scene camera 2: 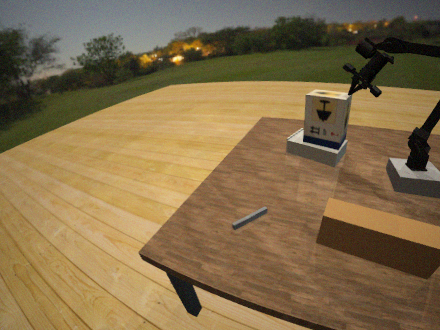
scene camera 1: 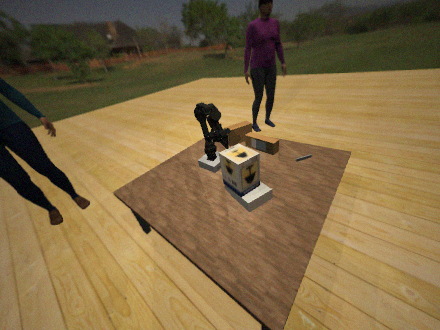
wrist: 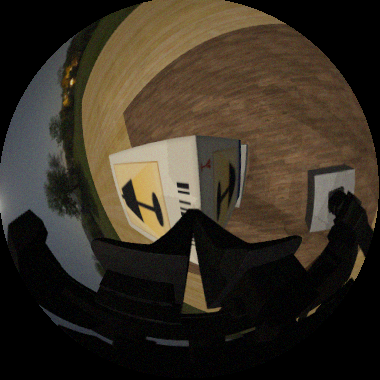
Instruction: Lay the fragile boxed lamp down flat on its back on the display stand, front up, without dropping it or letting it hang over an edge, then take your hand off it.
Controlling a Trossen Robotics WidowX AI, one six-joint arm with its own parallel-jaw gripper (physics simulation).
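Pixels of known places: gripper, fingertip midpoint: (scene camera 2: 348,95) (scene camera 1: 227,148) (wrist: 192,213); arm's base, link origin: (scene camera 2: 415,167) (scene camera 1: 211,158) (wrist: 335,199).
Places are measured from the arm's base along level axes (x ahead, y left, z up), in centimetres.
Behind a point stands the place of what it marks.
The boxed lamp (scene camera 1: 240,170) @(z 18.9, x 40.6, y -30.8 cm) (scene camera 2: 326,120) @(z 12.9, x 37.2, y -13.8 cm) (wrist: 177,175) @(z 23.0, x 27.3, y -22.5 cm), a white box with yellow lamp pictures and a blue band at its bottom, stands upright on the display stand (scene camera 1: 258,198) @(z 0.5, x 49.4, y -29.2 cm) (scene camera 2: 316,153) @(z -2.4, x 40.3, y -11.7 cm) (wrist: 243,175) @(z 0.3, x 27.3, y -15.7 cm), a low pale block. In the scene camera 1 view the box stands toward the arm's end of the stand, and bare stand top shows in front of it. My gripper (scene camera 2: 350,93) @(z 23.3, x 27.5, y -19.1 cm) (wrist: 192,213) @(z 23.3, x 27.5, y -19.1 cm) is shut with nothing between its fingers. Its tips are at the box's upper edge on the arm's side; whether they touch it I cannot tell.
The arm's pale base (scene camera 1: 210,162) @(z -0.4, x 1.9, y -5.4 cm) (scene camera 2: 415,180) @(z -0.3, x 4.6, y 9.3 cm) (wrist: 322,200) @(z -0.3, x 5.5, y -1.2 cm) stands on the brown table (scene camera 1: 200,200) @(z -6.6, x 13.8, y -38.0 cm) (scene camera 2: 225,190) @(z -6.6, x 76.6, y 15.6 cm). Brown cardboard boxes (scene camera 1: 262,142) @(z 2.2, x 31.1, y 32.0 cm) (scene camera 2: 380,232) @(z 4.2, x 30.1, y 40.5 cm) lie beside it. A thin grey bar (scene camera 1: 304,158) @(z -5.7, x 64.7, y 29.5 cm) (scene camera 2: 250,218) @(z -5.0, x 64.0, y 30.6 cm) lies farther off. Two people (scene camera 1: 263,50) (scene camera 1: 25,155) stand beyond the table.
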